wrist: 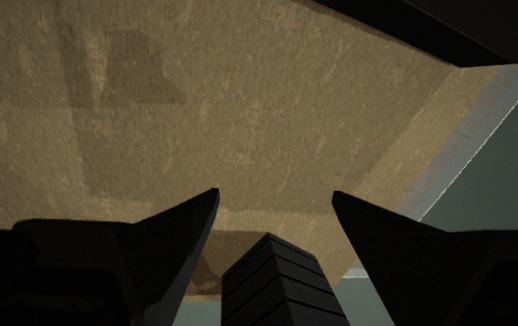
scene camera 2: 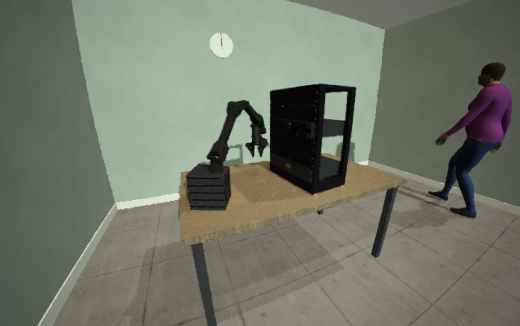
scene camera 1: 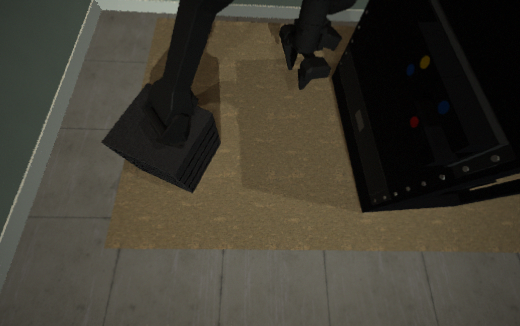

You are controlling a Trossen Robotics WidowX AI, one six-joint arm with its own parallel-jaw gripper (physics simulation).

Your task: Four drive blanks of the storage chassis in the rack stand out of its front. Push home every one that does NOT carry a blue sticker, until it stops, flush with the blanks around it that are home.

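Places are measured from the arm's base along level axes (x ahead, y down, z left), in millimetres.
Pixels of known places: gripper, between the fingertips: (wrist: 275, 195) (scene camera 2: 256, 157) (scene camera 1: 295, 79); arm's base, origin of its link: (scene camera 2: 216, 171) (scene camera 1: 173, 133).
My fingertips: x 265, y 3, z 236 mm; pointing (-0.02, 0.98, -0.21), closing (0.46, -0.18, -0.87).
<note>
For each thing: its top centre in the pictures, then the offset to it from my fingertips. Level surfaces: height alone.
- yellow sticker, centre of its top: (scene camera 1: 429, 57) (scene camera 2: 289, 122) dx +182, dy -241, dz -126 mm
- second blue sticker, centre of its top: (scene camera 1: 449, 103) dx +205, dy -241, dz -206 mm
- red sticker, centre of its top: (scene camera 1: 418, 119) (scene camera 2: 297, 132) dx +202, dy -184, dz -197 mm
- wooden table, height of its surface: dy +182 mm
The black rack (scene camera 1: 410, 189) (scene camera 2: 317, 150) (wrist: 450, 50) stands upright on the table. On the storage chassis in its front, four stickers mark drive blanks: a yellow sticker (scene camera 1: 424, 62) (scene camera 2: 289, 123), a blue sticker (scene camera 1: 410, 69), a second blue sticker (scene camera 1: 443, 107) and a red sticker (scene camera 1: 414, 122) (scene camera 2: 296, 134). The front is too dark to tell how far each blank stands out. My gripper (scene camera 1: 296, 78) (scene camera 2: 257, 155) (wrist: 275, 195) is open and empty. It points down above the table, in front of the rack and apart from it. The chassis does not show in the wrist view.
The arm stands on a dark stacked pedestal (scene camera 1: 200, 160) (scene camera 2: 207, 192) (wrist: 270, 280) on the wooden table (scene camera 1: 280, 220) (scene camera 2: 240, 220) (wrist: 250, 100). The rack's lower front edge is close beside the gripper. A person (scene camera 2: 490, 120) in a purple top stands beyond the table's right end.
</note>
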